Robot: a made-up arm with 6 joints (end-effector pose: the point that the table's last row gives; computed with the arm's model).
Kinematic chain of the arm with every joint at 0, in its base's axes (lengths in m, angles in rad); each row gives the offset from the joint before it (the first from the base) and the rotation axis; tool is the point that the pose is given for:
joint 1: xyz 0 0 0.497 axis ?
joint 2: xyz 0 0 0 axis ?
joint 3: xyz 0 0 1.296 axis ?
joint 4: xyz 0 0 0 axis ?
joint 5: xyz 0.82 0 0 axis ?
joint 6: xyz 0 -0.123 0 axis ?
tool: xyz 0 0 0
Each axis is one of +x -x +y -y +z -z.
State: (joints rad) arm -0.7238 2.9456 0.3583 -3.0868 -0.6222 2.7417
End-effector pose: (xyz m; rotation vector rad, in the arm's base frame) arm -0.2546 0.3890 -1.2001 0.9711 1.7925 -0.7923
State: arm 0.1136 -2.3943 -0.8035 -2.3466 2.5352 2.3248
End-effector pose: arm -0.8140 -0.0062 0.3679 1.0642 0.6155 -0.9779
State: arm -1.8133 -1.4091 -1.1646 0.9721 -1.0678 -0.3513
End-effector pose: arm 0.0547 0.5099 1.0027 0.2644 0.9727 -2.4090
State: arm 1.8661 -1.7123 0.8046 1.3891 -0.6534 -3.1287
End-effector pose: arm 0.6088 -1.9251 0.6957 -1.9145 0.0367 -0.8715
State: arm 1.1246 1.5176 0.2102 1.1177 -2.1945 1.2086
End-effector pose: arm 0.7453 1.4331 -0.1970 1.6897 -1.2784 -0.0750
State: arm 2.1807 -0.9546 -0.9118 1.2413 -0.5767 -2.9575
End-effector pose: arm 0.1720 -0.1767 1.3974 1.1567 1.3960 1.0842
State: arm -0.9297 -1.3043 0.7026 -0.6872 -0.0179 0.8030
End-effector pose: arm -0.9888 1.1661 1.6145 -1.0029 -1.8014 -0.6970
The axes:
joint 1: +z
joint 2: +y
joint 3: -y
joint 4: -x
joint 5: -y
joint 6: -x

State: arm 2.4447 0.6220 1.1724 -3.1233 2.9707 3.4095
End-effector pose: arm -1.1948 0.8397 1.9772 -2.7719 0.8561 1.1502
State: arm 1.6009 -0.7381 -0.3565 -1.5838 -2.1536 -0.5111
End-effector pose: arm 0.0004 -0.0653 1.6469 0.8214 -2.0982 -1.8560
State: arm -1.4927 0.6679 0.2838 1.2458 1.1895 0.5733
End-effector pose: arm 0.0862 -1.6048 1.3153 -1.6634 0.2314 -0.4153
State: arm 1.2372 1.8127 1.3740 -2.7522 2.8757 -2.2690
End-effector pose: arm 0.5411 1.9088 -0.2040 1.5915 -2.1186 -0.3896
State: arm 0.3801 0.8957 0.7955 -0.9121 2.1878 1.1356
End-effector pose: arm 1.7161 0.6045 1.1282 -0.0107 -1.0322 -1.5019
